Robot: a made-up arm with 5 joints. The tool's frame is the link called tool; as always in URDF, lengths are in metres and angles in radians. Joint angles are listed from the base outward.
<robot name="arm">
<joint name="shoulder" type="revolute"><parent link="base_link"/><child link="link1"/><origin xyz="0 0 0.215" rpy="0 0 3.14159"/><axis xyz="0 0 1"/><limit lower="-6.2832" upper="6.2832"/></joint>
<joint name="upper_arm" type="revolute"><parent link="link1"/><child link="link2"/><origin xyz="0 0 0" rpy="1.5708 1.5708 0"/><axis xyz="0 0 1"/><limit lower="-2.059" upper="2.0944"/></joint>
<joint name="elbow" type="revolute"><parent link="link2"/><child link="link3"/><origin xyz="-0.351 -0.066 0" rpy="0 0 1.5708"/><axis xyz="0 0 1"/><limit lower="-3.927" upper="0.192"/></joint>
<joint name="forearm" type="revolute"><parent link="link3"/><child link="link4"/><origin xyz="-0.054 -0.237 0"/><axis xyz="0 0 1"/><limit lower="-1.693" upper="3.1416"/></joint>
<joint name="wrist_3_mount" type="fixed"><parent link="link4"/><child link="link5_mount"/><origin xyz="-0.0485 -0.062 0"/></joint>
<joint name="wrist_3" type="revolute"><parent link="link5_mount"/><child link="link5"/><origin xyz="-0.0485 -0.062 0" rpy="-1.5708 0 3.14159"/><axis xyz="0 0 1"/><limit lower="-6.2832" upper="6.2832"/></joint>
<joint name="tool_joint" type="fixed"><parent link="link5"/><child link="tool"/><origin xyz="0 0 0"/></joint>
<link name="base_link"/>
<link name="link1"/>
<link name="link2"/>
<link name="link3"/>
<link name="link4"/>
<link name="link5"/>
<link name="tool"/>
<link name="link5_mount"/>
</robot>
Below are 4 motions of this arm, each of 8 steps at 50 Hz.
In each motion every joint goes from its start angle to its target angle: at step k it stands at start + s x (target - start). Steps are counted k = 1, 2, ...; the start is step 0. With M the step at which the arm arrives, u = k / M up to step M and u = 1 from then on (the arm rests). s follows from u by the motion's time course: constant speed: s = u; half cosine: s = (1 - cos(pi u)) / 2; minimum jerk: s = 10 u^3 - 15 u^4 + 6 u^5.
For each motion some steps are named. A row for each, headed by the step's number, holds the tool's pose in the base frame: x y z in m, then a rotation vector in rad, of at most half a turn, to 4 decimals.
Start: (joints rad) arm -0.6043 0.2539 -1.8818 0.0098 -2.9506
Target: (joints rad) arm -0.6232 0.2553 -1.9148 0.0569 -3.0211
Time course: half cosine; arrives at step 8
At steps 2, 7, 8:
2: 0.4146 -0.2880 0.7091 0.5892 1.4178 -0.3399
7: 0.4100 -0.2942 0.7134 0.5652 1.4451 -0.3960
8: 0.4098 -0.2945 0.7136 0.5641 1.4464 -0.3986

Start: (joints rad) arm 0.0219 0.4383 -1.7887 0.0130 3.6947
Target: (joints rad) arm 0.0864 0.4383 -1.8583 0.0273 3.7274
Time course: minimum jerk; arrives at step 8
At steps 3, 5, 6, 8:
3: 0.5933 0.0235 0.5782 0.4674 1.7482 0.4304
5: 0.5904 0.0406 0.5893 0.4494 1.7304 0.4668
6: 0.5890 0.0471 0.5935 0.4426 1.7236 0.4808
8: 0.5882 0.0509 0.5961 0.4385 1.7195 0.4893

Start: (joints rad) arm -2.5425 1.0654 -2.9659 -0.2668 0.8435
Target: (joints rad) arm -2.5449 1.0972 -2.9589 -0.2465 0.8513
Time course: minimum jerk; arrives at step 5
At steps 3, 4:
3: -0.5007 -0.3407 0.5900 -0.1381 -1.0927 1.3112
4: -0.5045 -0.3428 0.5842 -0.1416 -1.1090 1.3083

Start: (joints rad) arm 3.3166 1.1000 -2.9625 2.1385 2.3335
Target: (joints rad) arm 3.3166 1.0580 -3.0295 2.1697 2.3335
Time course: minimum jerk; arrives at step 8
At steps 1, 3, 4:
1: -0.6043 -0.1068 0.2902 2.6715 1.4303 0.3981
3: -0.6026 -0.1066 0.3011 2.6802 1.4349 0.3698
4: -0.6010 -0.1063 0.3105 2.6876 1.4389 0.3451

